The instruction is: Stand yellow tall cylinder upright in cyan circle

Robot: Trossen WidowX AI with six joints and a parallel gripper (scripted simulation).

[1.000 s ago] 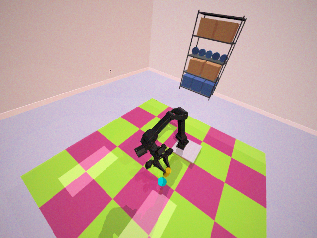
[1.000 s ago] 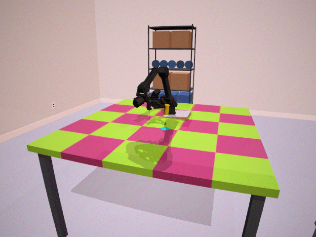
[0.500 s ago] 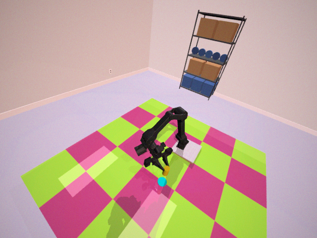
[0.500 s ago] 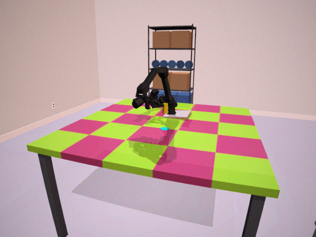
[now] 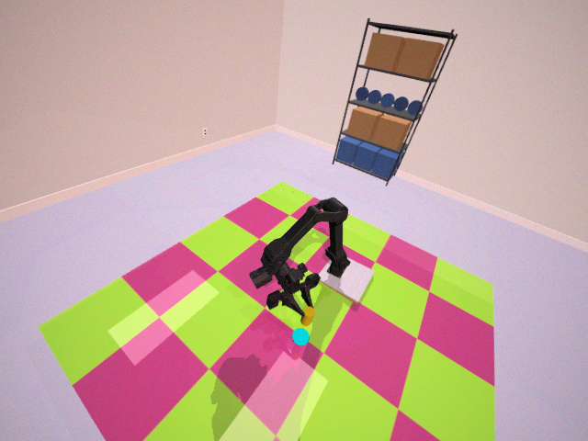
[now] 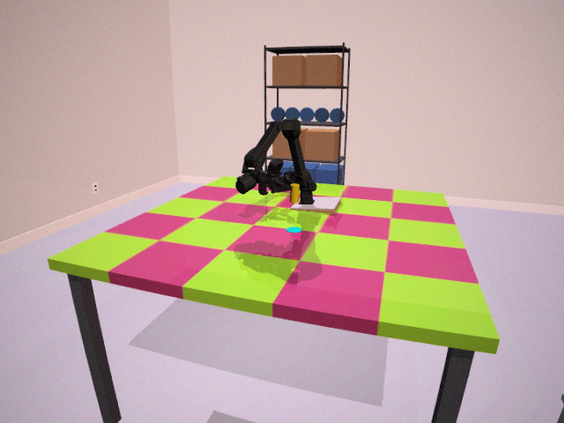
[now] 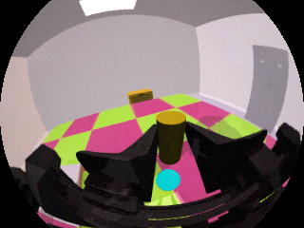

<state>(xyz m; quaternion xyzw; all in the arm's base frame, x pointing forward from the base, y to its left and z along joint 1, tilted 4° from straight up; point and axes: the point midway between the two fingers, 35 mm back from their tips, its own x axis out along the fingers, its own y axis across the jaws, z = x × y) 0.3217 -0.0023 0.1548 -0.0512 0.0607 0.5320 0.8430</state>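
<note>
The cyan circle is 160 mm below my gripper tip. The rest, counted from my gripper tip: yellow tall cylinder (20 mm below).
</note>
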